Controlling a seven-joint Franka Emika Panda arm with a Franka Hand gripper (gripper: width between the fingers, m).
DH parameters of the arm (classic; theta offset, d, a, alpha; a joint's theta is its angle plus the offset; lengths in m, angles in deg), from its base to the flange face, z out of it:
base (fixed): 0 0 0 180
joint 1: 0 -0.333 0 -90
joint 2: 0 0 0 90
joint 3: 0 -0.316 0.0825 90
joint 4: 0 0 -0.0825 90
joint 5: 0 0.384 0 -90
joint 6: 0 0 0.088 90
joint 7: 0 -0.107 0 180
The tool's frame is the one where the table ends.
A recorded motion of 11 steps. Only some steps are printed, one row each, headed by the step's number.
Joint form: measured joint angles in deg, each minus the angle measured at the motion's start. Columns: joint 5, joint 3, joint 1, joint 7, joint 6, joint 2, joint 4.
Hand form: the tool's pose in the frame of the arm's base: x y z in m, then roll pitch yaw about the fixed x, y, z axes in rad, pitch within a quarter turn. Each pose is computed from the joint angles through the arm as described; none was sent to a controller.
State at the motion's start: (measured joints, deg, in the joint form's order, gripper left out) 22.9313 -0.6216 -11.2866 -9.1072 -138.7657 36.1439 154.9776
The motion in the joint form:
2: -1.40 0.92 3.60 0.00 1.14 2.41 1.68
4: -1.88 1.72 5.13 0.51 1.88 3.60 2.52
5: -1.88 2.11 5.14 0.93 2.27 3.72 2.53
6: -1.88 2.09 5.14 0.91 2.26 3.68 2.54
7: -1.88 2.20 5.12 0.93 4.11 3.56 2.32
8: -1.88 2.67 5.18 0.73 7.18 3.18 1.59
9: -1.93 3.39 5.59 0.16 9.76 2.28 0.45
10: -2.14 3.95 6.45 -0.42 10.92 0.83 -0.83
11: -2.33 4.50 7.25 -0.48 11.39 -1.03 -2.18
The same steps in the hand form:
2: 0.3607 0.0494 0.4524 -2.7534 -0.2346 -0.3115
4: 0.3564 0.0349 0.4512 -2.7543 -0.2310 -0.3326
5: 0.3559 0.0327 0.4511 -2.7526 -0.2274 -0.3295
6: 0.3560 0.0329 0.4508 -2.7531 -0.2267 -0.3295
7: 0.3545 0.0338 0.4484 -2.7585 -0.1984 -0.3184
8: 0.3537 0.0332 0.4467 -2.7621 -0.1514 -0.3105
9: 0.3560 0.0285 0.4463 -2.7621 -0.1075 -0.3213
10: 0.3619 0.0206 0.4460 -2.7648 -0.0817 -0.3452
11: 0.3698 0.0123 0.4447 -2.7688 -0.0649 -0.3641

